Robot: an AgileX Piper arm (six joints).
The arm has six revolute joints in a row. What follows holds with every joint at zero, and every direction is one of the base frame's. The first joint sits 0.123 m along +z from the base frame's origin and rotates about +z. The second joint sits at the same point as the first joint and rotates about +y. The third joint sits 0.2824 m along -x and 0.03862 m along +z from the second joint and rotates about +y. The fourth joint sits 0.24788 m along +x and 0.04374 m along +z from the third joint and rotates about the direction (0.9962, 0, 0.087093). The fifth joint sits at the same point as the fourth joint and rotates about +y. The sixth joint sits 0.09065 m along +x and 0.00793 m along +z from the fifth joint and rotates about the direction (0.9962, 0, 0.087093). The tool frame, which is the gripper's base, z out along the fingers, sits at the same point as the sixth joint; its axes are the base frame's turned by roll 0, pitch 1.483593 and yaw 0 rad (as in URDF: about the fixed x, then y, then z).
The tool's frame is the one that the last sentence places.
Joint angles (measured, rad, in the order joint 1, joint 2, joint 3, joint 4, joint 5, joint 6), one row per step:
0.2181 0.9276 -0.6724 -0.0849 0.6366 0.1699
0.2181 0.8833 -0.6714 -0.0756 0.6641 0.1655
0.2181 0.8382 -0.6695 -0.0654 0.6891 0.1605
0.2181 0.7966 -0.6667 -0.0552 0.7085 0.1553
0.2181 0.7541 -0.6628 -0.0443 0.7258 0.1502
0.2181 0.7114 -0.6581 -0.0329 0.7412 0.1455
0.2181 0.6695 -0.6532 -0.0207 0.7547 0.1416
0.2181 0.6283 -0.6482 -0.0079 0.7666 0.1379
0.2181 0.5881 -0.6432 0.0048 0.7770 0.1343
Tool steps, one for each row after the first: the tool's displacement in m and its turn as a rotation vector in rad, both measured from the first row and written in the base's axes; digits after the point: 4 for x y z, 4 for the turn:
-0.0091 -0.0017 0.0055 0.0091 -0.0140 -0.0004
-0.0184 -0.0033 0.0105 0.0192 -0.0303 0.0003
-0.0270 -0.0046 0.0147 0.0296 -0.0477 0.0021
-0.0359 -0.0060 0.0183 0.0412 -0.0668 0.0044
-0.0447 -0.0073 0.0215 0.0537 -0.0870 0.0071
-0.0534 -0.0085 0.0243 0.0679 -0.1078 0.0098
-0.0619 -0.0095 0.0266 0.0828 -0.1294 0.0130
-0.0701 -0.0105 0.0287 0.0978 -0.1514 0.0167

